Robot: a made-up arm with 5 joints.
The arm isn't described. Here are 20 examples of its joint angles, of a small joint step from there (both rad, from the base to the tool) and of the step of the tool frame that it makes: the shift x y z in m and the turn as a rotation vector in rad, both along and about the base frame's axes.
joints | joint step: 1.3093 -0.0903 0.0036 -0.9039 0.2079 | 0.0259 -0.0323 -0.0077 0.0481 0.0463
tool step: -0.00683 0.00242 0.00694 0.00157 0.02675 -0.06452
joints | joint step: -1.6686 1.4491 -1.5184 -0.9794 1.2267 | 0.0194 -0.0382 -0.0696 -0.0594 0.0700
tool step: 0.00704 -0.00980 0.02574 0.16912 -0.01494 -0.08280
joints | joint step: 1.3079 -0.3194 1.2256 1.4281 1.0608 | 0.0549 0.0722 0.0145 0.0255 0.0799
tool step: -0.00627 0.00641 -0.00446 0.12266 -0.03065 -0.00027
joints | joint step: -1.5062 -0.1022 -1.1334 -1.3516 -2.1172 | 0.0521 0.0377 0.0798 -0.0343 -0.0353
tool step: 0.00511 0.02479 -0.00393 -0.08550 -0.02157 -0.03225
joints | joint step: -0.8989 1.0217 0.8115 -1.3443 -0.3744 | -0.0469 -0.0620 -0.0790 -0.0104 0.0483
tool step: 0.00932 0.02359 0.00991 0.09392 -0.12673 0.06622
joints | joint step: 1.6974 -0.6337 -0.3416 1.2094 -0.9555 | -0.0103 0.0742 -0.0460 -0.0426 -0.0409
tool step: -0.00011 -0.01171 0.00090 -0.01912 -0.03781 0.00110
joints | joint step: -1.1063 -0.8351 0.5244 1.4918 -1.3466 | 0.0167 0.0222 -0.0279 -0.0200 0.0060
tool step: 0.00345 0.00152 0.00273 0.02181 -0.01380 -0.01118
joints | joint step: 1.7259 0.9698 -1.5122 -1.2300 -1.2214 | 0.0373 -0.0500 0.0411 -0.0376 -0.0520
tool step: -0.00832 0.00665 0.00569 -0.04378 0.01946 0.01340
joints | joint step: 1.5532 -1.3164 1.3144 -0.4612 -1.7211 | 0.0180 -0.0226 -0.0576 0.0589 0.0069
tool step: -0.00258 0.00271 0.01236 -0.02135 0.00596 -0.02115
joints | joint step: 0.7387 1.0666 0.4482 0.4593 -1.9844 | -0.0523 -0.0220 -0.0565 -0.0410 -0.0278
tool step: 0.01829 -0.00676 0.00199 -0.08521 -0.08429 0.02605
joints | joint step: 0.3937 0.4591 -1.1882 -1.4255 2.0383 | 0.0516 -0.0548 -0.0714 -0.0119 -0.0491
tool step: -0.02730 0.00251 0.01366 -0.08349 -0.11394 -0.01248
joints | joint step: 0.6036 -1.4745 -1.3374 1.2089 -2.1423 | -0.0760 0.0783 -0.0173 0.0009 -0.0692
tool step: -0.00175 -0.02031 0.01759 0.03311 0.05232 0.14519
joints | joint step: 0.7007 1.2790 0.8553 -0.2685 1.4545 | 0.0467 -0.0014 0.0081 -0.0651 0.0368
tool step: 0.00058 -0.00242 -0.00008 -0.03144 -0.05015 -0.01117
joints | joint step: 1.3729 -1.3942 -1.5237 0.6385 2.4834 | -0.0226 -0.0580 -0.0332 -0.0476 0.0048
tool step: -0.00821 0.00813 -0.02608 -0.13508 -0.03212 0.01914
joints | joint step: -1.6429 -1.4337 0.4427 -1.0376 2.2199 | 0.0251 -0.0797 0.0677 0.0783 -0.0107
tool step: -0.00028 -0.00144 -0.00560 -0.06592 -0.00835 -0.01534
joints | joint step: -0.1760 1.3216 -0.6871 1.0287 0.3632 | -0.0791 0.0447 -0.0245 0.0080 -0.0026
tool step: -0.00800 0.01953 -0.00745 -0.00630 0.02749 0.07651
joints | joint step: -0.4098 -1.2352 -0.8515 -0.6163 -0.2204 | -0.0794 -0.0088 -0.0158 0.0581 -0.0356
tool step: 0.00403 -0.01619 -0.00147 -0.04337 0.01628 0.09504
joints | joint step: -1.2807 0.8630 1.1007 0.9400 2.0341 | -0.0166 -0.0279 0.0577 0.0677 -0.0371
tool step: -0.00205 -0.00676 0.00944 -0.10378 -0.00791 0.00961
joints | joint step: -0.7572 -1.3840 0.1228 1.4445 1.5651 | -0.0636 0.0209 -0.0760 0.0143 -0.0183
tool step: -0.00630 -0.00484 0.00634 0.04168 -0.01593 0.06062
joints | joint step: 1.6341 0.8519 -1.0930 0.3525 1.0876 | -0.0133 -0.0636 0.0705 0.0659 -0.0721
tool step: 0.00458 0.00331 0.00110 0.06861 -0.07534 0.00267
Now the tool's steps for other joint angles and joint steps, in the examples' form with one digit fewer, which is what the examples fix.
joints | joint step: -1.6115 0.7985 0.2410 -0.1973 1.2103 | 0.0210 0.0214 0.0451 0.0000 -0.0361
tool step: 0.0053 -0.0110 -0.0100 -0.0672 0.0211 -0.0487
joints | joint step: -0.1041 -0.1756 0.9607 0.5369 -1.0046 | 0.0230 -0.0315 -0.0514 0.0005 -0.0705
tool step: 0.0102 -0.0030 0.0121 0.0277 -0.0802 -0.0906
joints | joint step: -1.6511 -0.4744 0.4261 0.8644 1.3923 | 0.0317 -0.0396 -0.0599 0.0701 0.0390
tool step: 0.0066 -0.0049 0.0167 0.0311 -0.0252 -0.0037
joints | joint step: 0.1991 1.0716 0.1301 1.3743 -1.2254 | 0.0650 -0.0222 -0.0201 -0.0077 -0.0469
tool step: 0.0050 -0.0114 0.0031 -0.0494 -0.0397 -0.0911
